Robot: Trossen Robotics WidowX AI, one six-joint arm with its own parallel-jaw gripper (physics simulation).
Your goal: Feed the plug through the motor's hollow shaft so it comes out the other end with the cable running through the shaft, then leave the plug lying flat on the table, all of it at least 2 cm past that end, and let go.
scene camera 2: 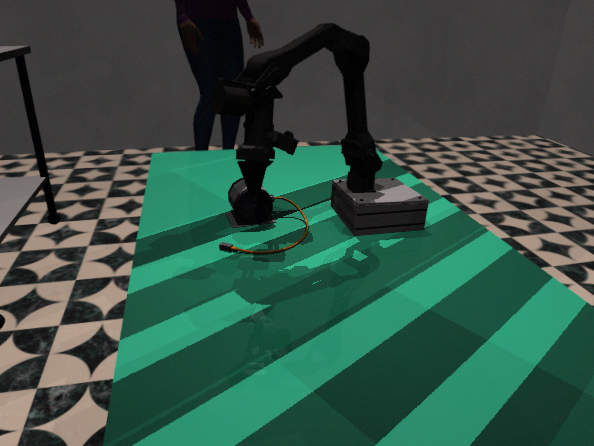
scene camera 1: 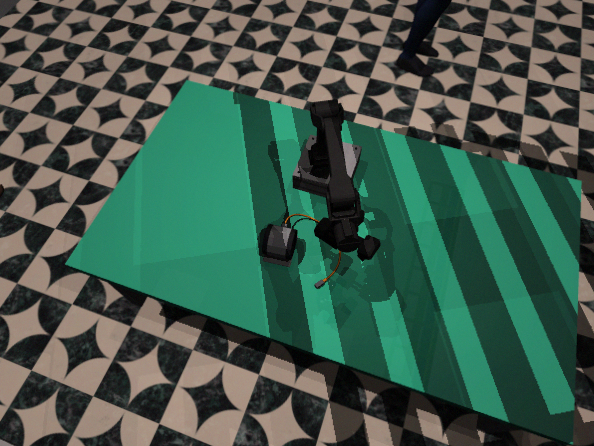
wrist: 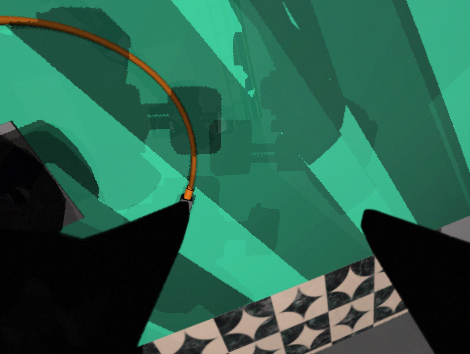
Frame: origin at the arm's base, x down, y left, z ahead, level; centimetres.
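Where they show: gripper, fingertip midpoint: (scene camera 2: 255, 194) (scene camera 1: 349, 254) (wrist: 274, 213); arm's base, link origin: (scene camera 2: 360, 188) (scene camera 1: 321, 169).
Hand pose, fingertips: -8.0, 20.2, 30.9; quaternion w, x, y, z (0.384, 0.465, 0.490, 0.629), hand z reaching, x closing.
Note:
Things, the pixels of their centre, and the offset from my fingertips, as dx, dy, dz. Level surfaces: height alone.
- dark cylindrical motor, body centre: (scene camera 2: 251, 200) (scene camera 1: 280, 241) +11.4, -23.5, -1.2
- green table, surface height: dx +16.5
- grey plug, body centre: (wrist: 183, 208) (scene camera 2: 226, 246) (scene camera 1: 319, 284) +15.8, -6.6, +6.4
The dark cylindrical motor (scene camera 1: 279, 243) (scene camera 2: 238, 196) (wrist: 30, 187) sits on its small plate on the green table (scene camera 1: 190, 200) (scene camera 2: 210, 165). The orange cable (scene camera 1: 339, 262) (scene camera 2: 306, 225) (wrist: 193, 135) leaves the motor's end on the robot-base side and curves round outside it. The grey plug (scene camera 1: 319, 284) (scene camera 2: 226, 247) (wrist: 190, 202) lies on the table beside the motor, outside the shaft; the left finger hides most of it in the wrist view. My gripper (scene camera 2: 254, 192) (wrist: 274, 213) is open and empty, above the table. Its fingertips are not clear in scene camera 1. The shaft opening is not clear.
The robot's base box (scene camera 1: 310, 185) (scene camera 2: 390, 220) stands behind the motor and cable. A person (scene camera 1: 425, 30) (scene camera 2: 215, 75) stands beyond the table. A shelf stand (scene camera 2: 34, 117) is at the left in scene camera 2. Striped shadows cross the table.

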